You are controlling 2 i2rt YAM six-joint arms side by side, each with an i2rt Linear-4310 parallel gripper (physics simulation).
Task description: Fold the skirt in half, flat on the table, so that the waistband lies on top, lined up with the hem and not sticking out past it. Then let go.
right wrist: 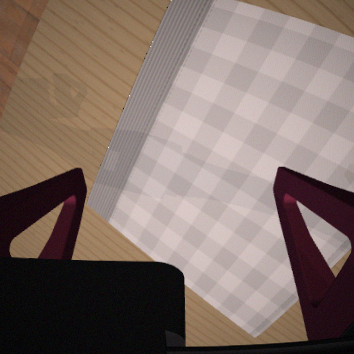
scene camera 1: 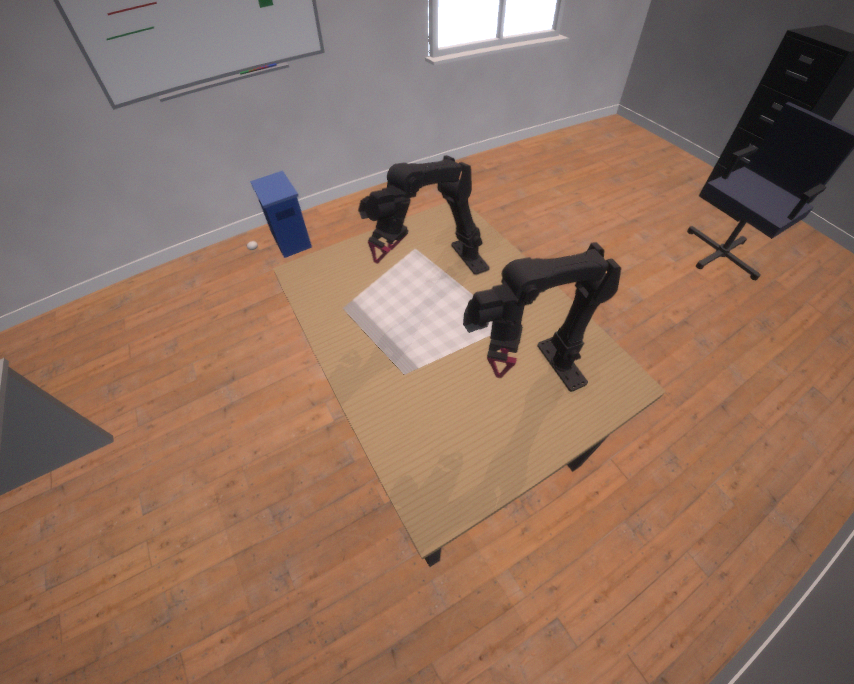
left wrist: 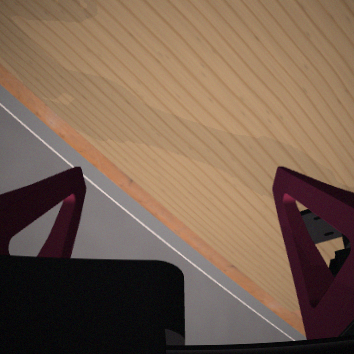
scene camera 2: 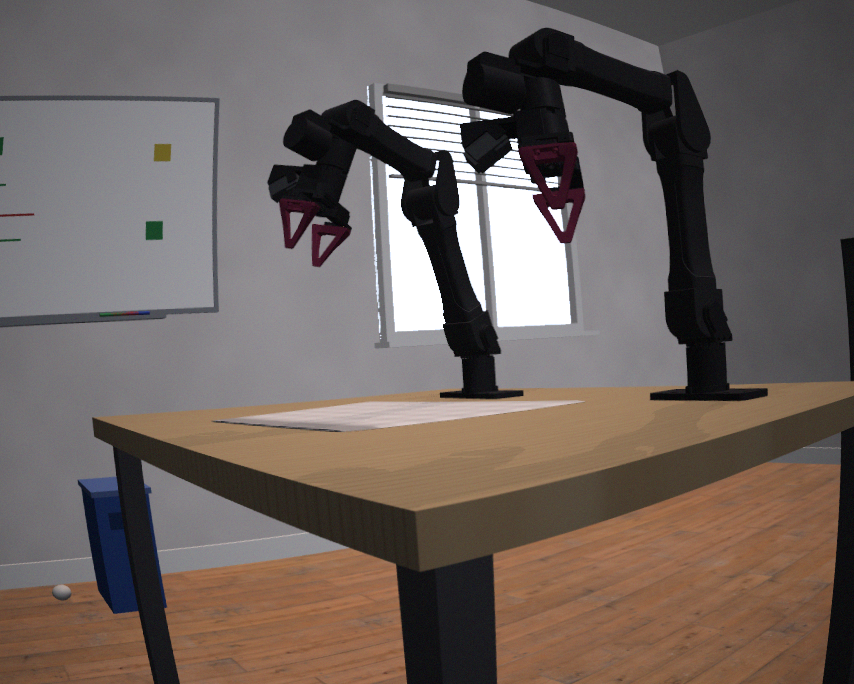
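A white and grey checked skirt (scene camera 1: 420, 309) (scene camera 2: 399, 413) (right wrist: 220, 165) lies flat and unfolded on the table. Its ribbed grey waistband (scene camera 1: 375, 340) (right wrist: 142, 117) runs along the lower-left side in scene camera 1, away from the arm bases. The corner nearest the left arm is hidden behind that arm in scene camera 1. My right gripper (scene camera 1: 384, 252) (scene camera 2: 302, 256) (right wrist: 179, 177) is open and empty, high above the skirt's upper-left side. My left gripper (scene camera 1: 501, 361) (scene camera 2: 563, 220) (left wrist: 178, 177) is open and empty, high above the table, to the right of the skirt in scene camera 1.
The wooden table (scene camera 1: 456, 441) (scene camera 2: 498, 456) (left wrist: 210, 75) carries both arm bases (scene camera 1: 563, 364) (scene camera 1: 470, 257) along its right side in scene camera 1. A blue bin (scene camera 1: 285, 217) (scene camera 2: 117, 548) and a small white ball (scene camera 1: 252, 245) (scene camera 2: 62, 592) are on the floor beyond the table.
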